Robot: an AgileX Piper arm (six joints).
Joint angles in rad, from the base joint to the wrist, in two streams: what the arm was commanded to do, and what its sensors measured. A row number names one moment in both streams.
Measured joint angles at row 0: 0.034, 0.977, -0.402, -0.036, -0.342, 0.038
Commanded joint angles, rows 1 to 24: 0.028, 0.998, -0.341, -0.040, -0.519, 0.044; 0.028, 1.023, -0.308, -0.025, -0.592, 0.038; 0.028, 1.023, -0.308, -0.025, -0.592, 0.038; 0.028, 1.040, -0.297, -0.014, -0.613, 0.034; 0.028, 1.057, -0.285, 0.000, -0.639, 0.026; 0.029, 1.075, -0.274, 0.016, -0.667, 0.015; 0.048, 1.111, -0.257, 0.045, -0.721, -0.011; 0.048, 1.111, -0.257, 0.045, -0.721, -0.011; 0.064, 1.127, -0.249, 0.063, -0.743, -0.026; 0.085, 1.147, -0.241, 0.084, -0.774, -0.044; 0.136, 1.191, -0.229, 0.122, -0.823, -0.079; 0.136, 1.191, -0.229, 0.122, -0.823, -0.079; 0.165, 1.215, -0.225, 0.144, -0.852, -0.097; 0.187, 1.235, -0.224, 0.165, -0.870, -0.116; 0.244, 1.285, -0.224, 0.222, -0.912, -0.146; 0.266, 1.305, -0.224, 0.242, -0.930, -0.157; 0.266, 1.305, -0.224, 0.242, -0.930, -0.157; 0.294, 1.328, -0.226, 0.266, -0.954, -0.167; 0.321, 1.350, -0.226, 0.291, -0.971, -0.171; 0.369, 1.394, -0.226, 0.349, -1.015, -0.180; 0.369, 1.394, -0.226, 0.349, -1.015, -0.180; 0.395, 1.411, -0.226, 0.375, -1.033, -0.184; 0.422, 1.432, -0.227, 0.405, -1.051, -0.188; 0.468, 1.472, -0.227, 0.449, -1.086, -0.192
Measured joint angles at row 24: 0.412, 1.431, -0.228, 0.378, -1.018, -0.173
